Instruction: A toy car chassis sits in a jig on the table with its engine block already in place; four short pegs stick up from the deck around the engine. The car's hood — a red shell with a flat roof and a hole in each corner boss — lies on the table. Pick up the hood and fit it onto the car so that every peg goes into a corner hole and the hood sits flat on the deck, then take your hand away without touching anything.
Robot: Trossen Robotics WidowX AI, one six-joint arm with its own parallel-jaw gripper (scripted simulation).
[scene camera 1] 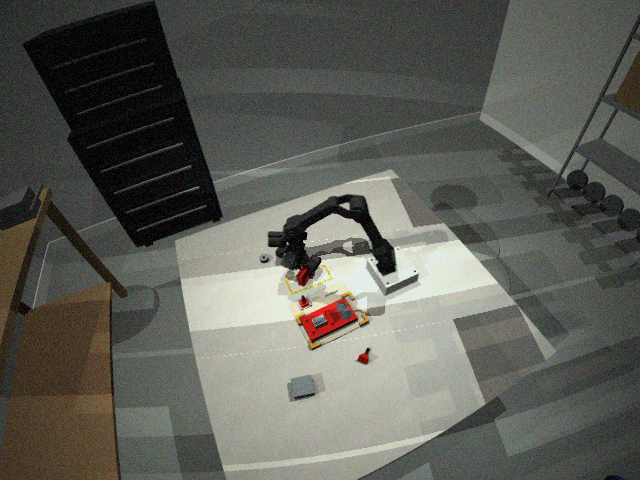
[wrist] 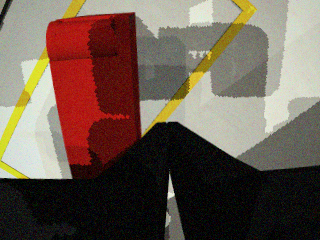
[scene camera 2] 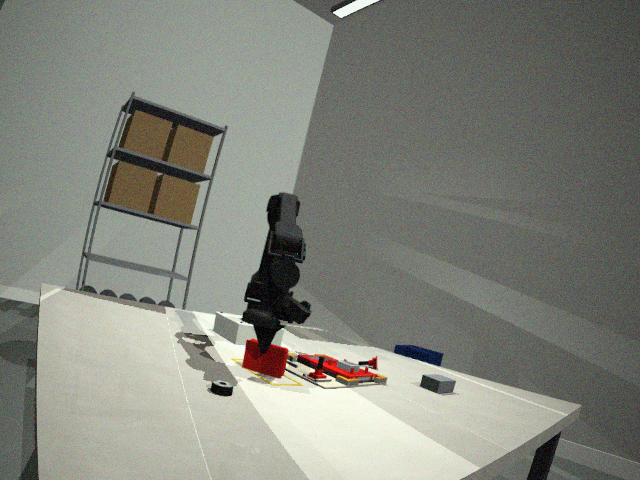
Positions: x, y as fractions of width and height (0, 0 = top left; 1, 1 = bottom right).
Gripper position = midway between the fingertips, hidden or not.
My gripper (scene camera 2: 0.41, 0.74) is shut and holds nothing. Further things: a red hood (scene camera 2: 0.43, 0.76).
The red hood also shows in the wrist view (wrist: 0.29, 0.24). My gripper also shows in scene camera 1 (scene camera 1: 0.47, 0.56) and in the wrist view (wrist: 0.52, 0.55).
